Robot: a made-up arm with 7 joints.
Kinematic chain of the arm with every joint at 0, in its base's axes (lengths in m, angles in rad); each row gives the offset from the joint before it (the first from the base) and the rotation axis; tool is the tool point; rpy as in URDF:
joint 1: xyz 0 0 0.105 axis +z
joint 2: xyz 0 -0.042 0.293 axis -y
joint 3: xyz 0 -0.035 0.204 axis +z
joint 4: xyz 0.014 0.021 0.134 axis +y
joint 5: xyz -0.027 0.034 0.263 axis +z
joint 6: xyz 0 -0.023 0.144 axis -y
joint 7: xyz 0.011 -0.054 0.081 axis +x
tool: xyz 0 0 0 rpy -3.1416 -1.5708 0
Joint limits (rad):
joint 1: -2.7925..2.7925
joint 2: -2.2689..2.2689
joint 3: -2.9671..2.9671
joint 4: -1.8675..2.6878
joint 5: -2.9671..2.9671
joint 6: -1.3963..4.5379
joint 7: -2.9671..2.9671
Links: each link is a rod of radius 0.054 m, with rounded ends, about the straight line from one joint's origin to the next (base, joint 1, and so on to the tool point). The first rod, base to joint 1, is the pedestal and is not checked.
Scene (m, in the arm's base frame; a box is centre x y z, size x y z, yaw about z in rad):
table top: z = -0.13
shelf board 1: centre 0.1 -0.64 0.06 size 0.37 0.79 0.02 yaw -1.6
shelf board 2: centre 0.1 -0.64 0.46 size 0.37 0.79 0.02 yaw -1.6
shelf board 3: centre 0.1 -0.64 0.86 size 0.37 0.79 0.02 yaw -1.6
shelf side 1: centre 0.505 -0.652 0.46 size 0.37 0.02 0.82 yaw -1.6
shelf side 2: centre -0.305 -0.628 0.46 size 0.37 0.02 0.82 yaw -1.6
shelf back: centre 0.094 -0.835 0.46 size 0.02 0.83 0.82 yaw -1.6
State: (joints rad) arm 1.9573 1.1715 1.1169 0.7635 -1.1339 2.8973 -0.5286
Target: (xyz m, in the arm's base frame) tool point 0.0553 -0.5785 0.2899
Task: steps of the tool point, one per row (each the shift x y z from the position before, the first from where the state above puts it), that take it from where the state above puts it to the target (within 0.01 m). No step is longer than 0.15 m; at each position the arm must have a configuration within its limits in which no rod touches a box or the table.
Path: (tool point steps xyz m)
1: 0.0123 0.0500 0.0083
2: 0.0064 0.0618 0.0040
3: -0.0012 0.0717 -0.0021
4: -0.0099 0.0790 -0.0102
5: -0.0193 -0.0233 -0.1377
6: -0.0256 0.0227 -0.1366
7: -0.0355 0.0664 -0.1125
8: 0.0078 -0.0774 0.0001
9: 0.0026 -0.0728 0.0033
10: -0.0022 -0.0663 0.0032
11: -0.0067 -0.0586 -0.0001
12: -0.0110 -0.0495 -0.0065

